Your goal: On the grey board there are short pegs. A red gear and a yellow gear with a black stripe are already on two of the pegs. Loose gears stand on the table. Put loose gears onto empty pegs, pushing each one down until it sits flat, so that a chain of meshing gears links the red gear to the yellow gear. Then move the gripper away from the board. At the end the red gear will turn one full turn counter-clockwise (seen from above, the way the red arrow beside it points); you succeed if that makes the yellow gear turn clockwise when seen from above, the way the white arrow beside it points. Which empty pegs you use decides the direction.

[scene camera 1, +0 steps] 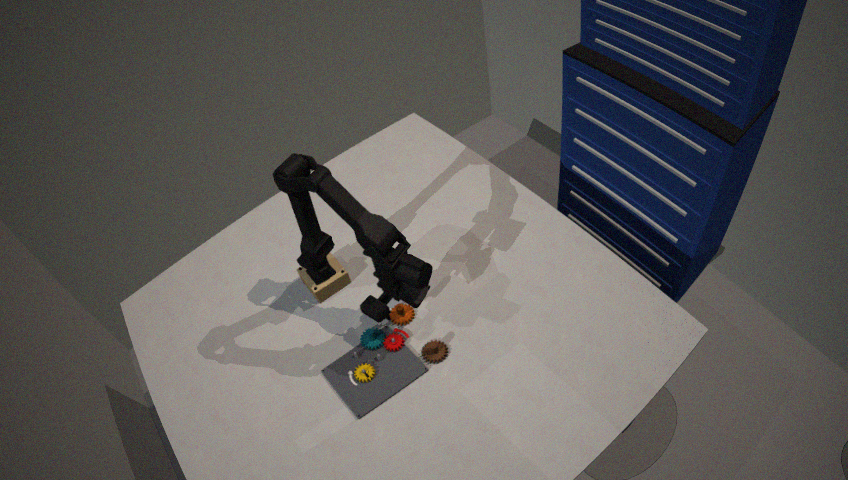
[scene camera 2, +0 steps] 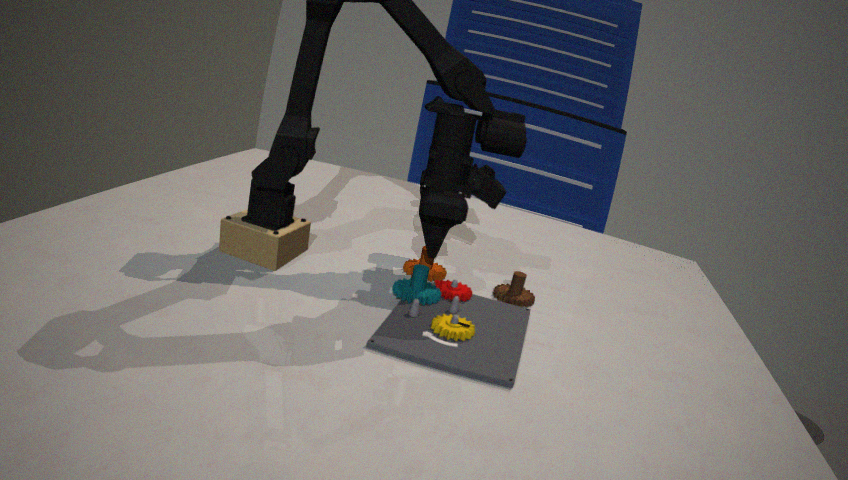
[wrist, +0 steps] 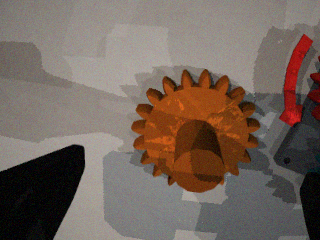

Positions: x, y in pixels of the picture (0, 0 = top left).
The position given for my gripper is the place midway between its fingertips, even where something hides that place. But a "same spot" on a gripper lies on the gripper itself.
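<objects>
My gripper is visible to me in the wrist view (199, 172), and scene camera 1 and scene camera 2 show it too. On my gripper, (scene camera 1: 377, 309) and (scene camera 2: 459, 196) are one and the same spot.
</objects>
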